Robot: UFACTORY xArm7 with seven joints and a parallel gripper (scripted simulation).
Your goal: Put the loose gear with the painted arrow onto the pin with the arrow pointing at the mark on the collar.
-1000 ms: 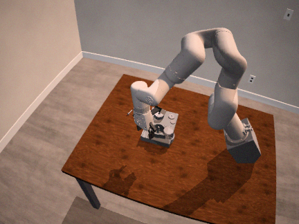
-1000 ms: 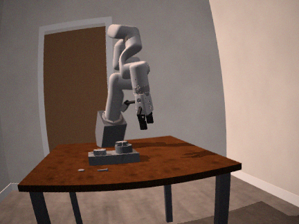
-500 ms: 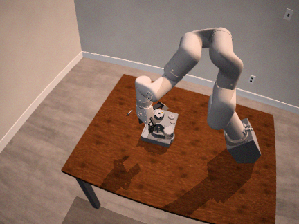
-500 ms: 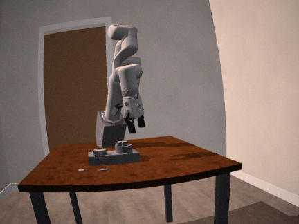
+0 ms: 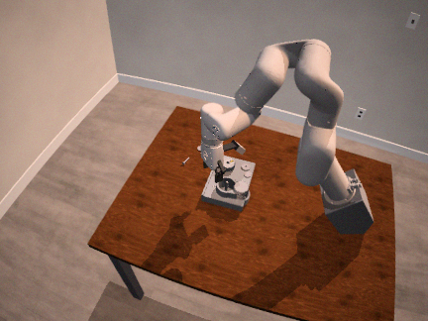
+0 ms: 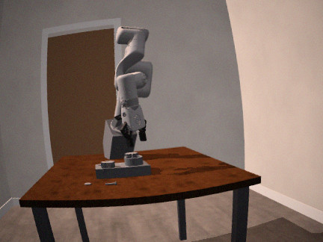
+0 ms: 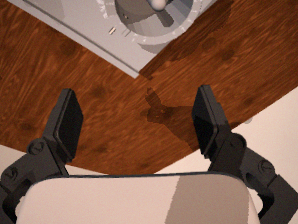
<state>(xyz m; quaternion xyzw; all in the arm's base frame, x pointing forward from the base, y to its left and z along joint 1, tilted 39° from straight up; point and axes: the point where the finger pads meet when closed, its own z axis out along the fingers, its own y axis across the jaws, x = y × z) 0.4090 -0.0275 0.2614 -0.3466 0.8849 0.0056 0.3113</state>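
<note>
Now: the toothed gear 14 cm to the right of my hand, 9 cm below it and 3 cm behind it. Also, from my hand: small bolt (16 cm ahead, 14 cm to the right, 14 cm below); then washer (24 cm to the right, 14 cm below, 12 cm ahead).
</note>
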